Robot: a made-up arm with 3 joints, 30 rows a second.
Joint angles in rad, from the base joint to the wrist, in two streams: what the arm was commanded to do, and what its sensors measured. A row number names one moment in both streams.
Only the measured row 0 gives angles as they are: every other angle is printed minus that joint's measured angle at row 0.
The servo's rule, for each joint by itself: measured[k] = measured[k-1] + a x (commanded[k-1-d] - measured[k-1]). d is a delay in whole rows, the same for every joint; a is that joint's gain. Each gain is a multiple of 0.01, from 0.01 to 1. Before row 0 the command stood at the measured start. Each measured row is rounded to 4 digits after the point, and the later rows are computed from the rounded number. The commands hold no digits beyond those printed.
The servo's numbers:
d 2
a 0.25 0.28 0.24
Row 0, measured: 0.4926, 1.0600, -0.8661
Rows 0 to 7, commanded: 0.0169, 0.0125, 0.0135; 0.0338, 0.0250, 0.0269; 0.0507, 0.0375, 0.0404; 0.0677, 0.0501, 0.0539; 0.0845, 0.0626, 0.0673; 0.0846, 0.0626, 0.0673; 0.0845, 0.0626, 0.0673; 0.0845, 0.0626, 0.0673
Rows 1 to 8, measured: 0.0000, 0.0000, 0.0000; 0.0000, 0.0000, 0.0000; 0.0042, 0.0035, 0.0032; 0.0116, 0.0095, 0.0089; 0.0214, 0.0173, 0.0165; 0.0330, 0.0265, 0.0255; 0.0459, 0.0366, 0.0355; 0.0556, 0.0439, 0.0431
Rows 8 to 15, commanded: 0.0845, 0.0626, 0.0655; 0.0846, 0.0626, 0.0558; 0.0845, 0.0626, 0.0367; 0.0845, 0.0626, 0.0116; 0.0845, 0.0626, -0.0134; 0.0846, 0.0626, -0.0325; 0.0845, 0.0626, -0.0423; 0.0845, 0.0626, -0.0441
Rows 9 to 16, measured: 0.0628, 0.0491, 0.0489; 0.0682, 0.0529, 0.0533; 0.0723, 0.0556, 0.0562; 0.0754, 0.0576, 0.0561; 0.0777, 0.0590, 0.0514; 0.0794, 0.0600, 0.0418; 0.0807, 0.0607, 0.0286; 0.0817, 0.0612, 0.0139
